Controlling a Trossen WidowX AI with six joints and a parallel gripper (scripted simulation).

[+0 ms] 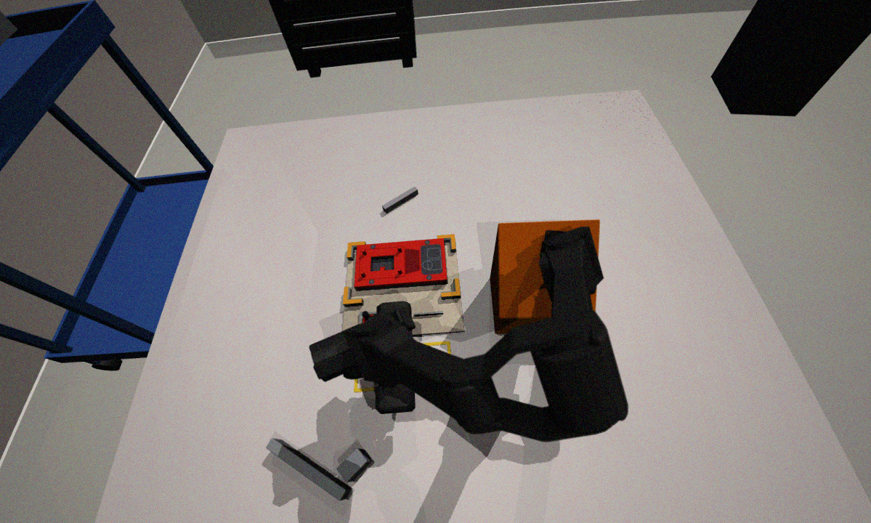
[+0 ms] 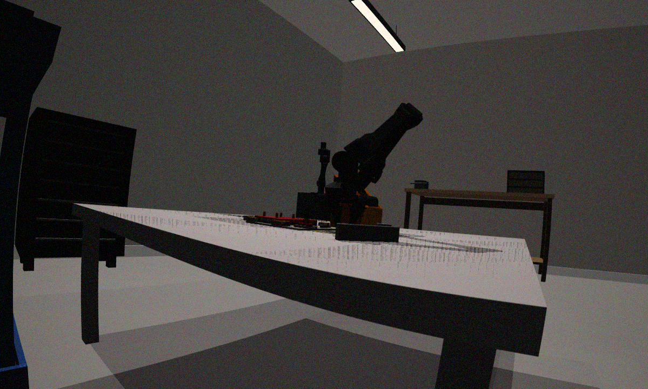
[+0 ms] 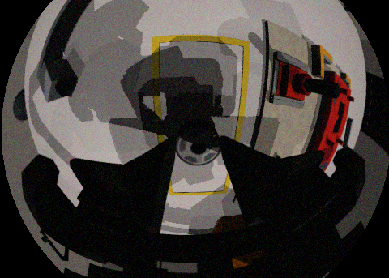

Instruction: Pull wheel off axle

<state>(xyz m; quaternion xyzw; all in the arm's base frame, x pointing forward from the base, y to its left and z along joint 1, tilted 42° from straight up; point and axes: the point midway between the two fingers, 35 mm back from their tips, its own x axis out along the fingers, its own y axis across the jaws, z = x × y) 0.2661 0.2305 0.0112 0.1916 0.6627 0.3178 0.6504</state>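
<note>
The grey wheel lies right at my gripper tip. Round my gripper tip: grey bar: 60 mm ahead, 410 mm to the right.
</note>
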